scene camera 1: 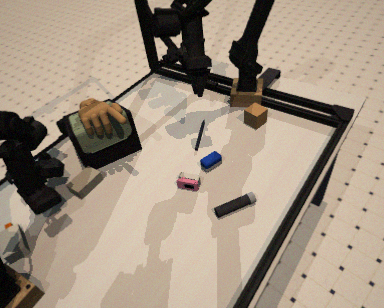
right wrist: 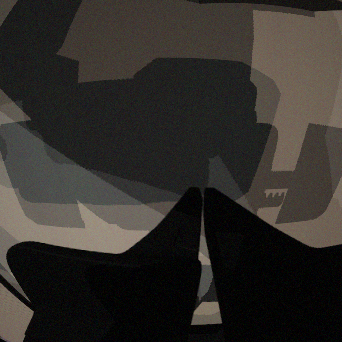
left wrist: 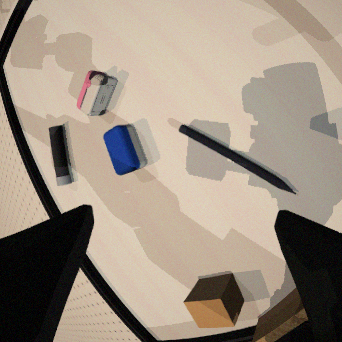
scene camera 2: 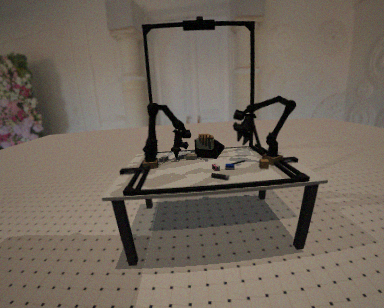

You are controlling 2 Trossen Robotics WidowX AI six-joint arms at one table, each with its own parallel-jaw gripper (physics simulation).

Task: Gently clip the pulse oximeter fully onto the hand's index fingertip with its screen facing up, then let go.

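Places are measured from the left arm's base along level axes (x back, y right, z up), in millimetres.
Pixels of known places: left gripper, fingertip midpoint: (scene camera 1: 198, 95) (left wrist: 188, 218) (scene camera 2: 240, 143); right gripper, fingertip midpoint: (right wrist: 200, 196) (scene camera 2: 176, 157); left arm's base, link origin: (scene camera 1: 247, 86) (left wrist: 304, 341) (scene camera 2: 272, 155); right arm's base, link origin: (scene camera 2: 150, 160).
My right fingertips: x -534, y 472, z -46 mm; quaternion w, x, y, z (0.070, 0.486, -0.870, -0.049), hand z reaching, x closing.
Observation:
For each thing: its middle in the pictures, then the offset to it from my right fingertips.
- pulse oximeter, body centre: (left wrist: 95, 92) (scene camera 1: 188, 181) (scene camera 2: 215, 167) dz +11, dx +135, dy -358 mm
- blue block, body centre: (left wrist: 123, 149) (scene camera 1: 211, 161) dz +12, dx +212, dy -404 mm
- dark pen, body centre: (left wrist: 237, 158) (scene camera 1: 200, 133) dz +0, dx +335, dy -349 mm
- black cylinder, body centre: (left wrist: 58, 155) (scene camera 1: 235, 204) (scene camera 2: 220, 176) dz +9, dx +81, dy -485 mm
- wooden cube, body centre: (left wrist: 215, 301) (scene camera 1: 255, 115) (scene camera 2: 264, 163) dz +21, dx +409, dy -509 mm
- grey-tan block, body centre: (scene camera 1: 85, 182) dz +11, dx +98, dy -75 mm
The pulse oximeter (scene camera 1: 188, 183) (scene camera 2: 215, 167) (left wrist: 94, 95), pink and whitish grey, lies on the table apart from the hand; its dark screen faces sideways, toward scene camera 1. The tan hand (scene camera 1: 100, 116) (scene camera 2: 206, 139) rests on a green-topped black stand (scene camera 1: 116, 151) (scene camera 2: 215, 148), fingers bare and spread. My left gripper (scene camera 1: 199, 93) (scene camera 2: 243, 140) (left wrist: 188, 218) is open and empty, above the table behind the pen and oximeter in scene camera 1. My right gripper (scene camera 2: 176, 156) (right wrist: 200, 196) is shut with no object visible between its tips, low over the table left of the hand; its fingertips are unclear in scene camera 1.
A blue block (scene camera 1: 211, 160) (left wrist: 121, 150) lies beside the oximeter. A dark pen (scene camera 1: 200, 135) (left wrist: 235, 157), black cylinder (scene camera 1: 234, 205) (left wrist: 60, 155), wooden cube (scene camera 1: 256, 116) (left wrist: 215, 305) and grey-tan block (scene camera 1: 85, 182) are also on the table. Black rails edge it.

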